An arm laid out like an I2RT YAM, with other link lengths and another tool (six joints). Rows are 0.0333 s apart.
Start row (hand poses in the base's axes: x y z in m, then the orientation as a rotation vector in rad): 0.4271 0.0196 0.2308 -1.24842 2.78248 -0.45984
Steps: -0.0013 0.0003 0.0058 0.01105 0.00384 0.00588; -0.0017 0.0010 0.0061 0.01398 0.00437 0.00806; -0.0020 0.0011 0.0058 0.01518 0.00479 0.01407; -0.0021 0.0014 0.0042 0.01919 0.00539 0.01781; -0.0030 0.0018 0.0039 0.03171 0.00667 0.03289; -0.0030 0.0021 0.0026 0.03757 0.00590 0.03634; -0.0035 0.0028 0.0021 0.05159 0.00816 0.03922; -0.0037 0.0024 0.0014 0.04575 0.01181 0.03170; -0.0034 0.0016 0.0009 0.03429 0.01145 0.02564; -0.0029 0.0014 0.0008 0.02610 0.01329 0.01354; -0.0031 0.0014 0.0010 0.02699 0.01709 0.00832; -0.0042 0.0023 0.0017 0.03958 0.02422 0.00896; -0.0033 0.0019 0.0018 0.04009 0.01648 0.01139; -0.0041 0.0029 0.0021 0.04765 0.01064 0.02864; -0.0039 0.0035 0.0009 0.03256 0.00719 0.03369; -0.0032 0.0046 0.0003 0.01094 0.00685 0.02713; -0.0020 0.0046 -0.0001 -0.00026 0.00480 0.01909; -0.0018 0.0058 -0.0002 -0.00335 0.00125 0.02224; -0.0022 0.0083 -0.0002 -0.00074 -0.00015 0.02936
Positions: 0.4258 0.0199 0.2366 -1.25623 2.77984 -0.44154; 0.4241 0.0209 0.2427 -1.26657 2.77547 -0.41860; 0.4221 0.0220 0.2485 -1.28478 2.76653 -0.39334; 0.4200 0.0234 0.2527 -1.30719 2.75427 -0.36179; 0.4170 0.0252 0.2566 -1.34689 2.72860 -0.31078; 0.4140 0.0273 0.2592 -1.38819 2.69707 -0.25199; 0.4105 0.0301 0.2613 -1.42906 2.65978 -0.17269; 0.4068 0.0325 0.2627 -1.46187 2.63077 -0.10014; 0.4034 0.0341 0.2636 -1.48911 2.60840 -0.04403; 0.4005 0.0355 0.2644 -1.50345 2.59871 0.00131; 0.3974 0.0369 0.2654 -1.51180 2.59488 0.05012; 0.3932 0.0392 0.2671 -1.51883 2.58983 0.12073; 0.3899 0.0411 0.2689 -1.52554 2.57553 0.18599; 0.3858 0.0440 0.2710 -1.54961 2.53934 0.25743; 0.3819 0.0475 0.2719 -1.58356 2.50337 0.30747; 0.3787 0.0521 0.2722 -1.61627 2.48278 0.33013; 0.3767 0.0567 0.2721 -1.64216 2.47242 0.33658; 0.3749 0.0625 0.2719 -1.67240 2.45864 0.33655; 0.3727 0.0708 0.2717 -1.71025 2.43654 0.33912
